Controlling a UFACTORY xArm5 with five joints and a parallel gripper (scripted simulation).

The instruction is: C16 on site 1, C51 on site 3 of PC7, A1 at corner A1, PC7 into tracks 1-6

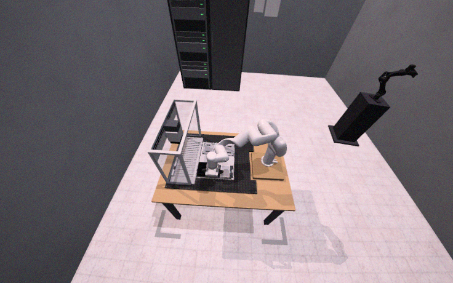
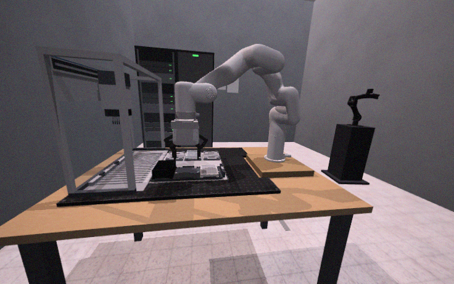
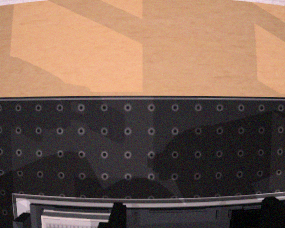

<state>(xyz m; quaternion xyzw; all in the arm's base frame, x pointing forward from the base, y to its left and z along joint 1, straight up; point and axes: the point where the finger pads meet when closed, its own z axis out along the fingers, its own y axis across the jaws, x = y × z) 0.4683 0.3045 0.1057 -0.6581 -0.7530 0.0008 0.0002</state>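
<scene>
The grey plate carrier PC7 is 10 mm ahead of my hand, 100 mm to the right of it and 110 mm below it. From my hand the other things lie so: post (190 mm ahead, 70 mm to the left, 120 mm above); then 96-well plate C15 (40 mm ahead, 360 mm to the right, 110 mm below).
</scene>
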